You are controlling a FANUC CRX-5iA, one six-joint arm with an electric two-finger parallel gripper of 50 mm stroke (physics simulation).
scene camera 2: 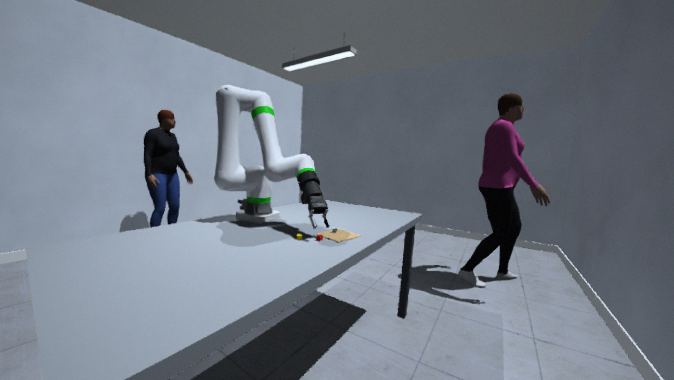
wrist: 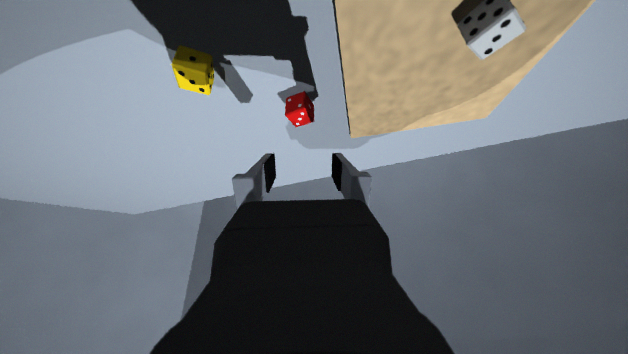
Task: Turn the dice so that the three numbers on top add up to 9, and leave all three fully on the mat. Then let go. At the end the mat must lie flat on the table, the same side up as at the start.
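Where they show: gripper, fingertip midpoint: [scene camera 2: 321, 227] [wrist: 303, 165]; arm's base, link origin: [scene camera 2: 258, 212].
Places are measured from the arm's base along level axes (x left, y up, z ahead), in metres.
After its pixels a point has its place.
My gripper [scene camera 2: 321, 226] {x -0.037, y 0.026, z 0.509 m} [wrist: 303, 165] {x -0.037, y 0.026, z 0.509 m} is open and empty, tilted above the table. The red die [scene camera 2: 319, 237] {x -0.043, y -0.018, z 0.503 m} [wrist: 300, 109] {x -0.029, y -0.014, z 0.485 m} is off the mat, below the fingertips in the scene view, near the mat's left corner. It looks turned at an angle; whether it rests flat and its top number are unclear. The yellow die [scene camera 2: 299, 236] {x -0.094, y -0.018, z 0.439 m} [wrist: 193, 71] {x -0.079, y -0.014, z 0.426 m} is on the table farther left; its bright face shows three pips. The white die [scene camera 2: 334, 230] {x 0.086, y -0.019, z 0.475 m} [wrist: 495, 32] {x 0.092, y -0.010, z 0.466 m} is on the tan mat [scene camera 2: 344, 236] {x 0.074, y -0.029, z 0.542 m} [wrist: 400, 85] {x 0.052, y -0.029, z 0.506 m}, its bright face showing three pips. The mat lies on the table.
The grey-white table [scene camera 2: 150, 280] {x -0.614, y -0.034, z 0.435 m} carries the robot's base [scene camera 2: 257, 216] {x -0.048, y -0.007, z 0.064 m} behind the dice. The table's edge [scene camera 2: 350, 259] {x -0.087, y -0.044, z 0.692 m} runs near the mat. Arm shadows fall around the yellow and red dice. One person [scene camera 2: 162, 155] stands behind the table, and another [scene camera 2: 502, 160] is on the right.
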